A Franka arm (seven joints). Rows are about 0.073 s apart.
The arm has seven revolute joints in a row. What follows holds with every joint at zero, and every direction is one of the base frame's. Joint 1 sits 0.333 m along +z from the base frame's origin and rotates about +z. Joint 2 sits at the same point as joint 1 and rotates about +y. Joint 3 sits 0.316 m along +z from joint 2 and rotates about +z. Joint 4 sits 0.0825 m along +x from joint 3 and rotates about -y. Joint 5 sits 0.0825 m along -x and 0.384 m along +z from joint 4 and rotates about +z. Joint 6 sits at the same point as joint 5 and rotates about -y. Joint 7 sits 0.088 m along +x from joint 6 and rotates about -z. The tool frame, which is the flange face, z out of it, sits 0.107 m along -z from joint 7; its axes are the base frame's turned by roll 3.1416, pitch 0 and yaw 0 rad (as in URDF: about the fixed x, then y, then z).
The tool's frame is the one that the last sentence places.
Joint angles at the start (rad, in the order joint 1, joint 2, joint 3, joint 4, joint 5, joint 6, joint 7):
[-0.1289 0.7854 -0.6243 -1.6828 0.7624 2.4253 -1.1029]
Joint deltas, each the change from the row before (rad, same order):
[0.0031 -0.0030 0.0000 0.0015 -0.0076 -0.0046 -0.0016]
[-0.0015 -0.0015 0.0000 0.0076 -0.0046 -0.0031 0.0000]
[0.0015 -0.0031 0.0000 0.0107 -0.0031 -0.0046 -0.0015]
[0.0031 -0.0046 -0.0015 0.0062 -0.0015 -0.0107 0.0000]
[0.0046 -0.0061 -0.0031 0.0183 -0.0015 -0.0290 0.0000]
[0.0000 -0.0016 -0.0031 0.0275 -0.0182 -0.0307 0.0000]
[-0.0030 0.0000 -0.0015 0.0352 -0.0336 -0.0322 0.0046]
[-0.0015 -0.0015 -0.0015 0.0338 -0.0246 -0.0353 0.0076]
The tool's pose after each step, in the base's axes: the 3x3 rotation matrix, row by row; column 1 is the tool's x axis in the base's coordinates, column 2 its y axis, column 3 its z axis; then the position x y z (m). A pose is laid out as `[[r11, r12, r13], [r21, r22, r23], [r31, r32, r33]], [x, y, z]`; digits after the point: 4 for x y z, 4 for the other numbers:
[[0.9825, -0.0223, 0.1850], [-0.0109, -0.9980, -0.0622], [0.1860, 0.0591, -0.9808]], [0.5411, -0.4256, 0.2216]
[[0.9820, -0.0174, 0.1881], [-0.0053, -0.9979, -0.0645], [0.1889, 0.0623, -0.9800]], [0.5433, -0.4264, 0.2251]
[[0.9806, -0.0079, 0.1956], [0.0051, -0.9978, -0.0659], [0.1957, 0.0657, -0.9785]], [0.5479, -0.4255, 0.2307]
[[0.9799, -0.0010, 0.1993], [0.0113, -0.9981, -0.0607], [0.1990, 0.0617, -0.9781]], [0.5510, -0.4238, 0.2351]
[[0.9786, 0.0140, 0.2052], [0.0238, -0.9987, -0.0456], [0.2043, 0.0495, -0.9777]], [0.5580, -0.4205, 0.2439]
[[0.9787, 0.0389, 0.2018], [0.0478, -0.9981, -0.0392], [0.1999, 0.0480, -0.9786]], [0.5653, -0.4197, 0.2536]
[[0.9791, 0.0694, 0.1914], [0.0786, -0.9961, -0.0407], [0.1878, 0.0549, -0.9807]], [0.5736, -0.4197, 0.2651]
[[0.9786, 0.0920, 0.1843], [0.1004, -0.9943, -0.0371], [0.1798, 0.0548, -0.9822]], [0.5817, -0.4184, 0.2768]

